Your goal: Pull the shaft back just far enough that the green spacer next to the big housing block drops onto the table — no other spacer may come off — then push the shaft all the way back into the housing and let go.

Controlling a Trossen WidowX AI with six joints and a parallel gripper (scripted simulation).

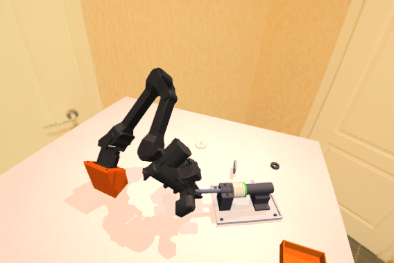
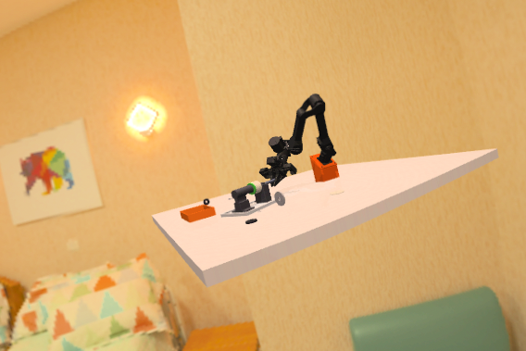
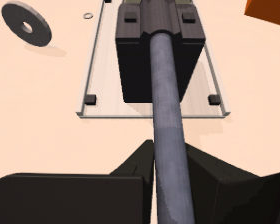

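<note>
The grey shaft lies 4 cm ahead of my gripper tip, 2 cm to the left of it and 2 cm above it. Also, from my gripper tip: grey washer: 9 cm ahead, 20 cm to the left, 3 cm below; then orange tray: 32 cm ahead, 16 cm to the right, 5 cm below; then green spacer: 13 cm ahead, 5 cm to the left, 2 cm above.
</note>
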